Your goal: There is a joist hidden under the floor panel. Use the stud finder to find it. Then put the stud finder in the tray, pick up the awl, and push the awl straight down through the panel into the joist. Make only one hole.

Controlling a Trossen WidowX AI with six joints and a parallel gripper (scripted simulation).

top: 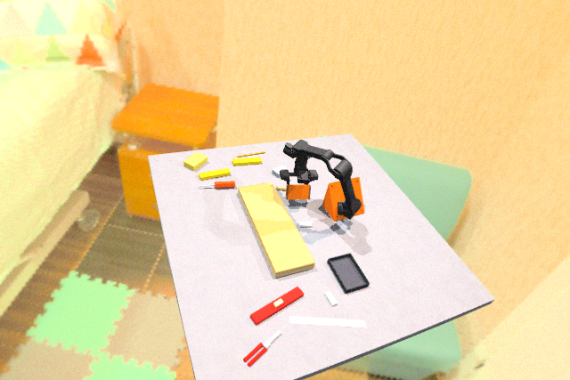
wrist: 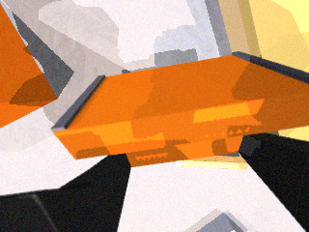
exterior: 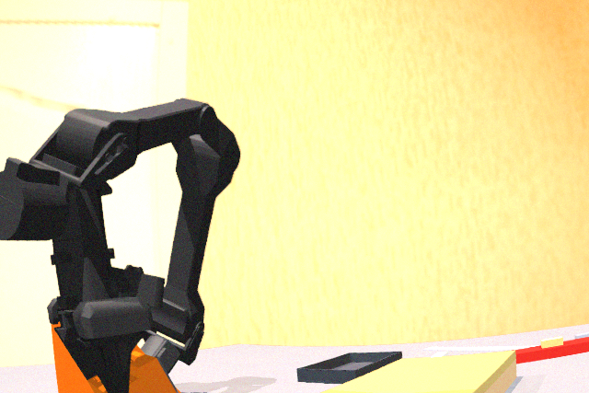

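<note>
The awl lies 6 cm to the right of my gripper tip and 6 cm below it. From my gripper tip the other things lie so: orange stud finder: 2 cm ahead, 1 cm to the left; then red level: 57 cm to the left, 27 cm ahead, 5 cm below; then dark tray: 49 cm to the left, 8 cm behind, 5 cm below.
</note>
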